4 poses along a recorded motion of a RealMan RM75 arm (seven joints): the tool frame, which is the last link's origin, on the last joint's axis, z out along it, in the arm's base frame.
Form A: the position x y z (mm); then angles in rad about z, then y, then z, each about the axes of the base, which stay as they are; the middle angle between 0 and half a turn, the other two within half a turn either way.
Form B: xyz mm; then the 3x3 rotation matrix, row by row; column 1 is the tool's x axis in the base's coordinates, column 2 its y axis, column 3 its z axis. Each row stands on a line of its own. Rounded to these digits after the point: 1 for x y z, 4 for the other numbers.
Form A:
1: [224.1 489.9 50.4 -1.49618 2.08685 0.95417]
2: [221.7 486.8 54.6 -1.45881 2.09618 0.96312]
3: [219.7 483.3 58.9 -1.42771 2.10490 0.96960]
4: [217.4 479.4 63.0 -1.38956 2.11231 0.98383]
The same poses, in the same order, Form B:
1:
224.1 489.9 50.4
0.7923 -0.3454 0.5030
-0.6067 -0.3583 0.7096
-0.0648 -0.8674 -0.4935

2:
221.7 486.8 54.6
0.7838 -0.3763 0.4940
-0.6134 -0.3454 0.7103
-0.0967 -0.8597 -0.5015

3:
219.7 483.3 58.9
0.7752 -0.4026 0.4869
-0.6197 -0.3349 0.7098
-0.1227 -0.8519 -0.5091

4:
217.4 479.4 63.0
0.7675 -0.4309 0.4746
-0.6221 -0.3223 0.7135
-0.1545 -0.8429 -0.5154

